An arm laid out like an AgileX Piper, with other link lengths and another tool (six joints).
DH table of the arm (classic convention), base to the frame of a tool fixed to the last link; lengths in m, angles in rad. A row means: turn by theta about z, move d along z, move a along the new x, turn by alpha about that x. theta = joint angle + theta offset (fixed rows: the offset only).
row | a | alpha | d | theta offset
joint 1 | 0.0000 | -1.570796 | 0.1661 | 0.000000
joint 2 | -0.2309 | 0.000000 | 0.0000 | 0.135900
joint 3 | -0.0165 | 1.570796 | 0.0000 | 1.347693
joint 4 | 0.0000 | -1.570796 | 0.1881 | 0.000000
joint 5 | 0.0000 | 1.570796 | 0.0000 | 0.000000
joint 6 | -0.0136 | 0.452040 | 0.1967 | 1.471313
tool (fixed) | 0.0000 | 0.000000 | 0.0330 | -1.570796
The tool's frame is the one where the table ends.
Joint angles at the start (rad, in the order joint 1, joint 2, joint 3, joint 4, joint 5, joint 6): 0.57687 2.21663 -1.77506 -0.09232 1.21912 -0.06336
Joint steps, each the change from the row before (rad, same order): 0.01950 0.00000 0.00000 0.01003 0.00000 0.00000; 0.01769 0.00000 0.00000 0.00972 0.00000 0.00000; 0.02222 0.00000 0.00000 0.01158 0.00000 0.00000; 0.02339 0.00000 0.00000 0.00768 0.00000 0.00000; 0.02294 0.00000 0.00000 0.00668 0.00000 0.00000; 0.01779 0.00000 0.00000 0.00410 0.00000 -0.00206; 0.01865 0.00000 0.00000 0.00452 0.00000 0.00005; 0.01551 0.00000 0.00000 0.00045 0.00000 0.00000; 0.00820 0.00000 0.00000 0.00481 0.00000 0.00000; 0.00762 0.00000 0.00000 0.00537 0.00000 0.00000
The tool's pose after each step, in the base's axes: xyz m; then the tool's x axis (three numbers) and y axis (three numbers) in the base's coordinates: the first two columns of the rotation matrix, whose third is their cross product. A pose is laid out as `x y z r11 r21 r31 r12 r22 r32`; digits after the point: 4 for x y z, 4 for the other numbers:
0.2942 0.1592 0.0557 -0.6533 -0.6088 0.4501 -0.7071 0.7030 -0.0755
0.2901 0.1661 0.0554 -0.6422 -0.6214 0.4488 -0.7175 0.6934 -0.0665
0.2848 0.1744 0.0551 -0.6279 -0.6369 0.4473 -0.7304 0.6807 -0.0559
0.2795 0.1823 0.0549 -0.6126 -0.6524 0.4463 -0.7446 0.6658 -0.0488
0.2743 0.1897 0.0547 -0.5972 -0.6670 0.4455 -0.7583 0.6505 -0.0426
0.2703 0.1952 0.0546 -0.5837 -0.6792 0.4450 -0.7703 0.6365 -0.0388
0.2660 0.2009 0.0545 -0.5708 -0.6904 0.4444 -0.7811 0.6234 -0.0347
0.2628 0.2051 0.0545 -0.5600 -0.6993 0.4443 -0.7906 0.6114 -0.0343
0.2603 0.2080 0.0544 -0.5541 -0.7044 0.4437 -0.7947 0.6063 -0.0298
0.2579 0.2108 0.0543 -0.5485 -0.7092 0.4429 -0.7982 0.6018 -0.0249

